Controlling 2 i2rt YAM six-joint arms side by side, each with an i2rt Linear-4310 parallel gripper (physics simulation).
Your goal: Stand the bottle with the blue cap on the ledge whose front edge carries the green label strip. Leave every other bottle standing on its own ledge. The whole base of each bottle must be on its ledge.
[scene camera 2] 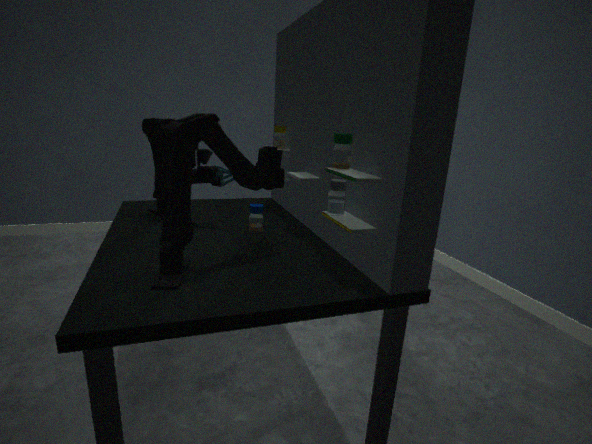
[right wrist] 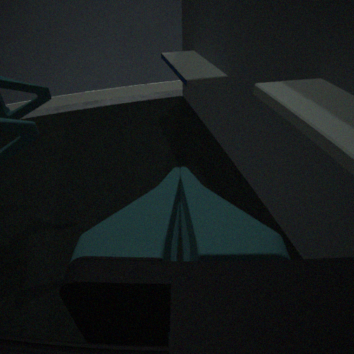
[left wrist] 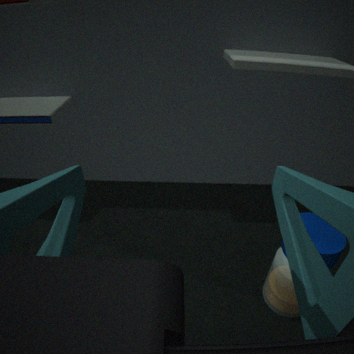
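Pixels of known places: left arm's base, link origin: (scene camera 2: 164,214); right arm's base, link origin: (scene camera 2: 172,273).
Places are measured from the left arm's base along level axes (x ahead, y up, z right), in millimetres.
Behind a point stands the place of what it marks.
Note:
The bottle with the blue cap (scene camera 2: 256,220) {x 203, y 51, z 429 mm} (left wrist: 282,287) stands upright on the table (scene camera 2: 220,295) {x -155, y 0, z 809 mm}; in the left wrist view one finger partly hides it. My left gripper (scene camera 2: 230,176) {x 207, y 202, z 263 mm} (left wrist: 178,176) (right wrist: 44,108) is open and empty, above the table, with the bottle outside its fingers. My right gripper (right wrist: 179,177) is shut and empty; its fingers are hidden in scene camera 2. The ledge with the green label strip (scene camera 2: 364,176) {x 219, y 295, z 921 mm} is on the upright panel and carries a green-capped bottle (scene camera 2: 342,154) {x 244, y 342, z 810 mm} near its left end.
A pale-capped bottle (scene camera 2: 336,200) {x 241, y 203, z 804 mm} stands on the yellow-strip ledge (scene camera 2: 357,223) {x 235, y 155, z 900 mm} below. A yellow-capped bottle (scene camera 2: 280,139) {x 483, y 342, z 192 mm} stands farther back. A bare ledge (scene camera 2: 303,175) {x 374, y 225, z 493 mm} sits between. A blue-strip ledge (left wrist: 30,107) (right wrist: 195,65) and a pale-edged ledge (left wrist: 295,61) (right wrist: 312,107) jut from the panel (scene camera 2: 350,90) {x 327, y 529, z 743 mm}.

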